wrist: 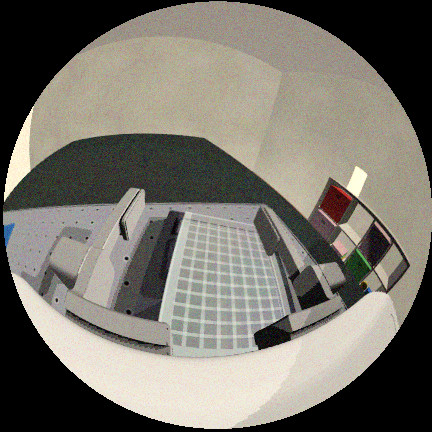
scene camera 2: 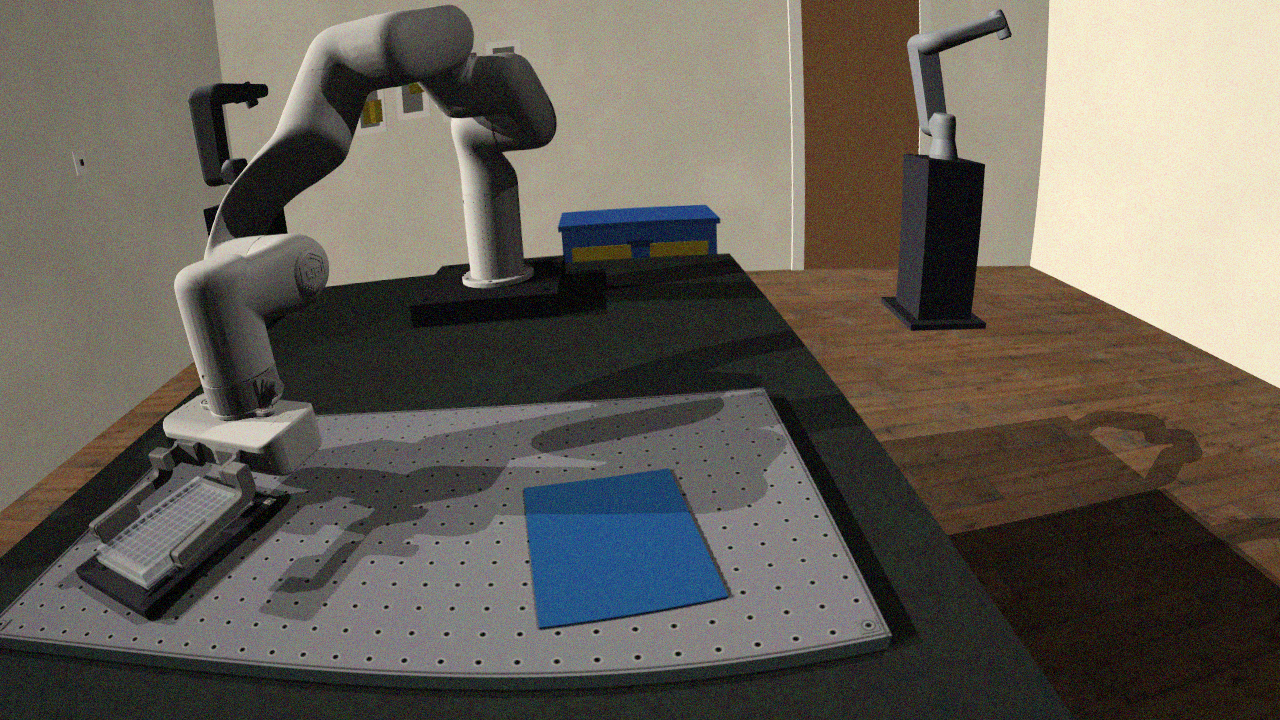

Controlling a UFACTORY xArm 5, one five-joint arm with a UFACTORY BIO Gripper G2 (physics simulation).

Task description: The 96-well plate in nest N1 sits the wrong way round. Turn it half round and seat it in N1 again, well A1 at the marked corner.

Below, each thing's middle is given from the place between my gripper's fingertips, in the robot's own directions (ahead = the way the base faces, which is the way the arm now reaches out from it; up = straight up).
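Clear 96-well plate [scene camera 2: 139, 553]: from my hand, 1 cm to the right, 2 cm below, 6 cm behind. Blue sheet [scene camera 2: 608, 548]: from my hand, 4 cm below, 9 cm behind, 38 cm to the left.
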